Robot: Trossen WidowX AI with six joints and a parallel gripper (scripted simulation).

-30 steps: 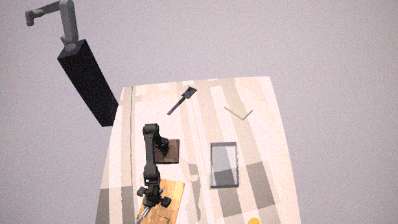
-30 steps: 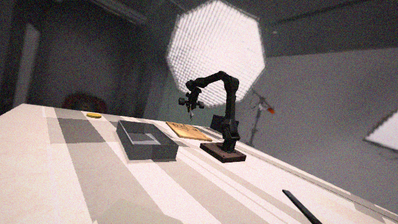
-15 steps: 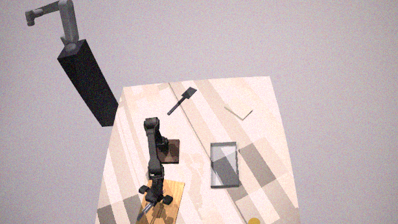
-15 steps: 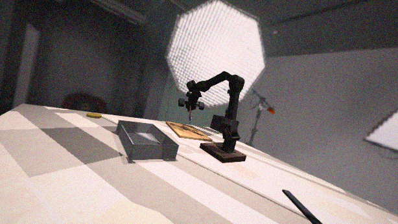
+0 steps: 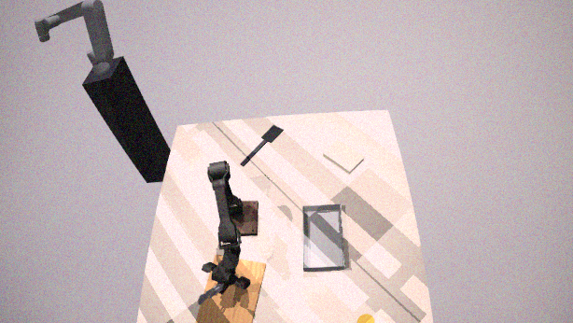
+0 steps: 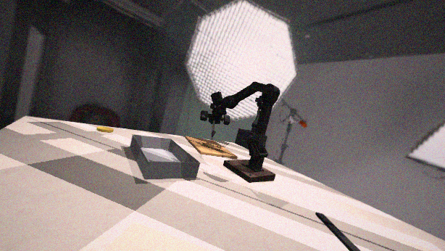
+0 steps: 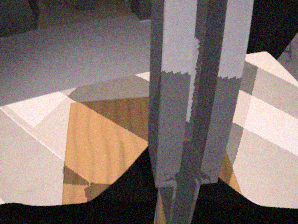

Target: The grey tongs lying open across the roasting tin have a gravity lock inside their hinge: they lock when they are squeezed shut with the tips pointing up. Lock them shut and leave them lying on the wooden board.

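Now: the wooden board 150 mm below my gripper tip and 30 mm to the left of it. Round my gripper tip: grey roasting tin: 410 mm ahead, 280 mm to the left, 130 mm below; then dark spatula: 880 mm to the left, 150 mm below, 130 mm ahead; then yellow disc: 560 mm ahead, 150 mm below, 120 mm to the right.
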